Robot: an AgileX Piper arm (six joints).
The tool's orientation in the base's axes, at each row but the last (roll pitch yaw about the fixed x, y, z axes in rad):
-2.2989 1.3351 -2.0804
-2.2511 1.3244 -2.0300
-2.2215 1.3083 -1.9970
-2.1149 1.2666 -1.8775
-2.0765 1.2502 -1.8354
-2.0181 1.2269 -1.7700
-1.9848 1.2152 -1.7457
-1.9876 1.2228 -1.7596
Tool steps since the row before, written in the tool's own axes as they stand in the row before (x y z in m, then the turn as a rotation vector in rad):
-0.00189 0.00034 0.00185 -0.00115 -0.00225 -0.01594
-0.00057 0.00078 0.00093 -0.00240 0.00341 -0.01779
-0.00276 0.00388 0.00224 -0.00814 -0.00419 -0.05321
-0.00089 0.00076 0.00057 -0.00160 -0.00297 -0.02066
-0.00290 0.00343 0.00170 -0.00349 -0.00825 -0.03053
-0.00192 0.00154 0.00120 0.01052 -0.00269 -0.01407
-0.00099 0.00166 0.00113 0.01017 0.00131 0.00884
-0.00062 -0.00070 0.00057 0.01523 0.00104 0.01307
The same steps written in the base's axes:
0.00193 0.00108 0.00149 -0.01478 -0.00512 0.00399
0.00078 0.00106 0.00026 -0.01773 0.00018 0.00441
0.00155 0.00479 0.00151 -0.04957 -0.01290 0.01709
0.00044 0.00109 0.00057 -0.01905 -0.00671 0.00549
0.00102 0.00443 0.00155 -0.02710 -0.01316 0.01025
0.00089 0.00231 0.00116 -0.01358 -0.00905 -0.00703
0.00074 0.00210 0.00024 0.00761 -0.00041 -0.01119
0.00076 -0.00032 0.00072 0.01145 -0.00150 -0.01645

